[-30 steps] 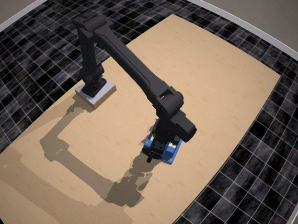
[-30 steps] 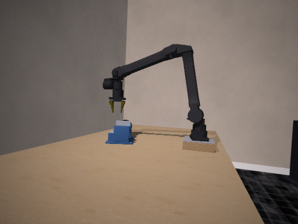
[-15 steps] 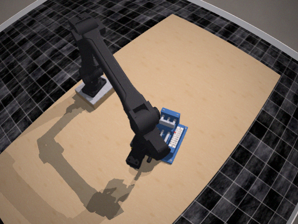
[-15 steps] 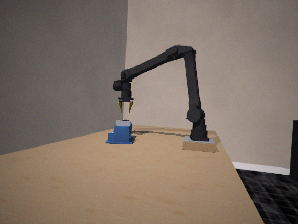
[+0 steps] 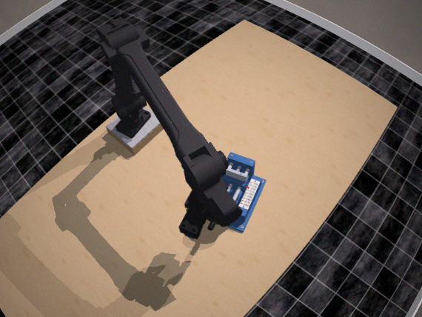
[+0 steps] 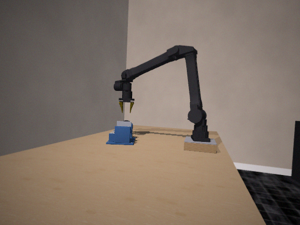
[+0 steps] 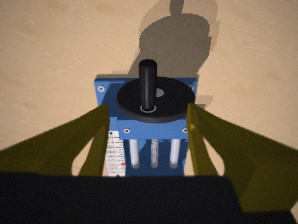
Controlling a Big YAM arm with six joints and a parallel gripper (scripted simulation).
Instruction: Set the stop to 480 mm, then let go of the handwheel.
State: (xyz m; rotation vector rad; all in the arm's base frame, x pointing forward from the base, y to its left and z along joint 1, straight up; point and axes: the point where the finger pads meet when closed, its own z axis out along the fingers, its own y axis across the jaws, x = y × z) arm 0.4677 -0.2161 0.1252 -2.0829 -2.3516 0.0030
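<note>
The black handwheel handle lies 7 cm below my hand and 1 cm to the left of it. Also, from my hand: sliding stop block: 18 cm to the left, 8 cm below, 2 cm behind; then black handwheel: 8 cm below, 3 cm to the left, 1 cm behind.
</note>
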